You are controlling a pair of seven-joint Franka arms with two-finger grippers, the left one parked.
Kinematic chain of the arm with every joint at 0, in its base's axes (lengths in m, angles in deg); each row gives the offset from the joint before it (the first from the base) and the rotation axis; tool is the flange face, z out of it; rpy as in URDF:
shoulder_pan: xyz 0 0 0.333 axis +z
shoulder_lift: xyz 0 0 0 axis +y
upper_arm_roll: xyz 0 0 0.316 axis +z
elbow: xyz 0.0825 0 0 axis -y
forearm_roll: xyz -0.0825 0 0.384 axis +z
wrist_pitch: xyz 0 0 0 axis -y
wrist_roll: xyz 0.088 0 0 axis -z
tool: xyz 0 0 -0.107 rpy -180 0 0
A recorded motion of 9 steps. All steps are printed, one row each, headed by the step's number.
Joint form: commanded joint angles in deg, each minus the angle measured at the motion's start. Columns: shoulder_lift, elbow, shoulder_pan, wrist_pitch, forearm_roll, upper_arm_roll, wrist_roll.
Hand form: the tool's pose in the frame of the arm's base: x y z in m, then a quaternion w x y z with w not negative. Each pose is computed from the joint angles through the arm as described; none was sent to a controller.
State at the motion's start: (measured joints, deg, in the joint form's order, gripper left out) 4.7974 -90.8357 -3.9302 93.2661 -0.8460 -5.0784 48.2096
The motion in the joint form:
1: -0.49 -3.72 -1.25 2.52 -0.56 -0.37 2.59
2: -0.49 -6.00 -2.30 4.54 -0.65 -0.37 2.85
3: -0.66 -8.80 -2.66 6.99 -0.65 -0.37 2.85
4: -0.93 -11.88 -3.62 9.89 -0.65 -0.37 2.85
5: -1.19 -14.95 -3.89 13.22 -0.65 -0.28 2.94
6: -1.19 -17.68 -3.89 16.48 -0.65 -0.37 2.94
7: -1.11 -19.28 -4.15 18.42 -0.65 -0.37 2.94
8: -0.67 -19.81 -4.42 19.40 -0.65 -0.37 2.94
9: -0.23 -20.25 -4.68 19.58 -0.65 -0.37 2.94
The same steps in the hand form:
1: 0.5701 -0.1077 0.5529 0.02394 0.86013 -0.50913 -0.01965
2: 0.5681 -0.1183 0.5369 0.02524 0.85449 -0.51840 -0.02172
3: 0.5660 -0.1216 0.5190 0.02546 0.85311 -0.52058 -0.02337
4: 0.5616 -0.1307 0.5003 0.02466 0.84907 -0.52720 -0.02297
5: 0.5589 -0.1319 0.4824 0.02273 0.84830 -0.52869 -0.01887
6: 0.5570 -0.1323 0.4646 0.02105 0.84832 -0.52886 -0.01457
7: 0.5552 -0.1345 0.4536 0.02020 0.84737 -0.53047 -0.01249
8: 0.5555 -0.1372 0.4463 0.02040 0.84623 -0.53228 -0.01236
9: 0.5546 -0.1396 0.4386 0.02261 0.84497 -0.53403 -0.01808

